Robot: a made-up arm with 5 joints.
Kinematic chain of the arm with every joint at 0, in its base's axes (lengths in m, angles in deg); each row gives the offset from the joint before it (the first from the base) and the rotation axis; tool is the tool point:
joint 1: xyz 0 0 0.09 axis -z
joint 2: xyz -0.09 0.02 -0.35 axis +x
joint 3: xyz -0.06 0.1 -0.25 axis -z
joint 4: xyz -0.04 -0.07 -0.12 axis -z
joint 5: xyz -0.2 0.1 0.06 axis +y
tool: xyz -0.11 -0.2 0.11
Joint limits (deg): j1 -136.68..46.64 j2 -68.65..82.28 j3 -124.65..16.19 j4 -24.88..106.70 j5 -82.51..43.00
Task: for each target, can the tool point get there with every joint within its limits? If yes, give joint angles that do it. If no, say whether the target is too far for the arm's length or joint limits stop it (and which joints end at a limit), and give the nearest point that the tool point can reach.
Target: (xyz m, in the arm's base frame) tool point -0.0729 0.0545 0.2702
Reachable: no: joint limits stop it (at a limit: joint 2, joint 3, joint 4) | nearest point -0.2334 0.1745 0.0663 | short by 0.286 m
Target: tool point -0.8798 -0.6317 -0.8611
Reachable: no: too far | nearest point -0.4949 -0.3554 -0.5875 | short by 0.547 m
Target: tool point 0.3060 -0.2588 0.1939
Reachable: no: joint limits stop it (at a limit: joint 2, joint 4) | nearest point 0.2926 -0.2475 -0.0398 | short by 0.234 m
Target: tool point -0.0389 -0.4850 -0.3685
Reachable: yes | joints -106.13 27.76 -6.59 39.57 21.92
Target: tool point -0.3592 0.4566 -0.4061
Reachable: yes | joints 27.04 41.44 -15.14 39.02 -25.20
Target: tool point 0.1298 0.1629 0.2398
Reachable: no: joint limits stop it (at a limit: joint 1, joint 2, joint 3, joint 4) | nearest point 0.1364 0.2834 0.0821 | short by 0.199 m
